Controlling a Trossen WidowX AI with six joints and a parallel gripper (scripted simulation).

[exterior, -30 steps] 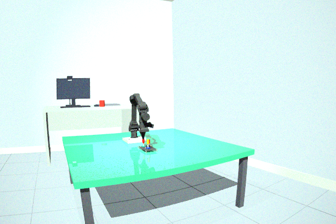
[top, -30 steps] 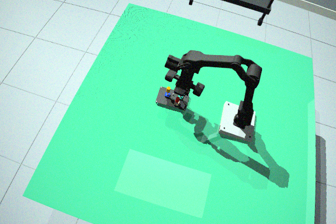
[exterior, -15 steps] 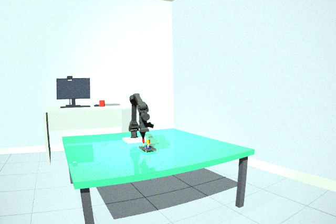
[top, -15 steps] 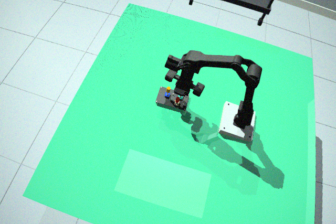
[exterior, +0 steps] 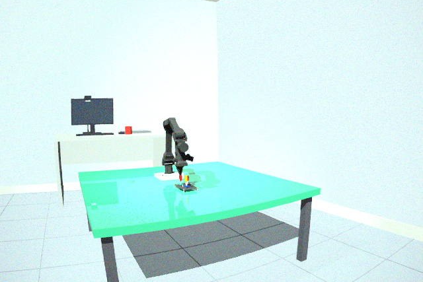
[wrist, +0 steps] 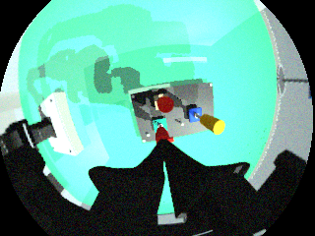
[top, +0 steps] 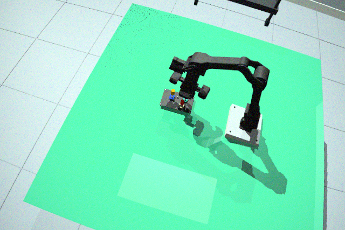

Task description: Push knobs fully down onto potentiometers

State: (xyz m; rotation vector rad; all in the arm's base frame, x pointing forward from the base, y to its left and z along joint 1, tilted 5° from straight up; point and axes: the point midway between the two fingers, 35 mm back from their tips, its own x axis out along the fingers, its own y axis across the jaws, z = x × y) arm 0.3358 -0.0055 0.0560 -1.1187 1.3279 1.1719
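My gripper tip is now 70 mm short of the yellow knob, 20 mm to the right of it and 10 mm above it. Also, from my gripper tip: red knob (10 mm below).
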